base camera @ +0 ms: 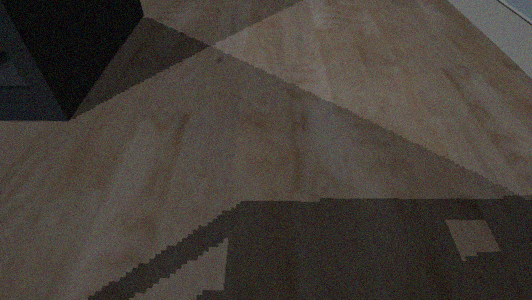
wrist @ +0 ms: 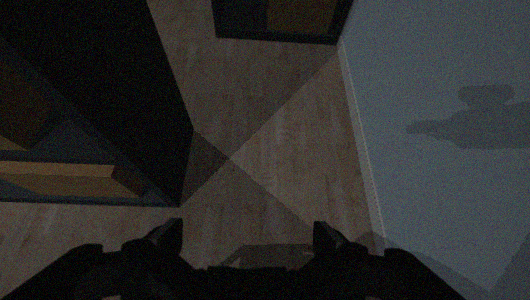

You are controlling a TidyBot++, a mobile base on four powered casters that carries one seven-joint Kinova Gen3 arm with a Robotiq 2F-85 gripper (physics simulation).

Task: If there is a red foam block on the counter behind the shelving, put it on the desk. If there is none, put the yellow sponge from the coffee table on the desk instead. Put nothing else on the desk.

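Frame: origin at the arm's base, x left, y back, z up, level; millimetres.
Seen in the pictures: gripper, fingertip midpoint: (wrist: 248,234).
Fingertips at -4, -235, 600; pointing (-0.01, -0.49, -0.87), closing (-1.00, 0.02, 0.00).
A point is followed by its place in that frame, as x, y, z.
My gripper (wrist: 248,234) @[-4, -235, 600] is open, with its two dark fingers wide apart at the bottom of the wrist view and floor showing between them. Dark shelving (wrist: 170,125) @[332, -759, -69] (base camera: 85,40) @[335, -643, -316] stands at the left in the wrist view and at the upper left in the base camera view. A brown box (wrist: 65,175) @[657, -524, -55] lies in its lowest compartment. The red foam block, the counter, the yellow sponge, the coffee table and the desk do not show in either view.
A second dark shelf unit (wrist: 275,38) @[-169, -1759, -372] with a brown box (wrist: 300,16) @[-326, -1776, -203] stands at the top of the wrist view. A blue-grey wall (wrist: 440,195) @[-625, -429, 64] with a pale baseboard (wrist: 363,150) @[-619, -800, -325] runs along the right. Wooden floor (wrist: 300,145) @[-290, -862, -396] (base camera: 250,125) @[12, -484, -397] lies between, crossed by shadows.
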